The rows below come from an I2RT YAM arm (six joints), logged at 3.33 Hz.
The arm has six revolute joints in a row. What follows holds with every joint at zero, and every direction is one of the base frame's. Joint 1 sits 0.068 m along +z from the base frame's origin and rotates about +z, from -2.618 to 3.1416 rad. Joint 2 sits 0.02 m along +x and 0.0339 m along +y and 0.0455 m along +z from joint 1 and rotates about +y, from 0 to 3.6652 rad. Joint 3 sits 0.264 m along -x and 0.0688 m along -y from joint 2 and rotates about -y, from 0 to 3.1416 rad. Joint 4 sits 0.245 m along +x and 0.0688 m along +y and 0.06 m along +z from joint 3 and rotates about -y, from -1.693 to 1.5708 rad. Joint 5 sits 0.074 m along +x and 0.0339 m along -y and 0.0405 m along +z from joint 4 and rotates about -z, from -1.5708 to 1.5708 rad. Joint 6 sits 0.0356 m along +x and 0.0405 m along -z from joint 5 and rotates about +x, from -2.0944 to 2.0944 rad. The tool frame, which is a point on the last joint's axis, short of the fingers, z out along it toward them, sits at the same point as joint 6; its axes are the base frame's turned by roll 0, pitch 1.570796 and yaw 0 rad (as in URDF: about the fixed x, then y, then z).
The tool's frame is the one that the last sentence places.
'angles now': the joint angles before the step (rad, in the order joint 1, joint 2, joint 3, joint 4, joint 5, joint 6). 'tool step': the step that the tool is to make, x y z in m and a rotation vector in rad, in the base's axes. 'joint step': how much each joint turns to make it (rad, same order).
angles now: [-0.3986, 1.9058, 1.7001, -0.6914, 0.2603, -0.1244]
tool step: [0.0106, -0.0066, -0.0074, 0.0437, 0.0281, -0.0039]
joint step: [-0.0064, 0.0666, 0.0753, -0.0556, -0.0248, 0.0162]
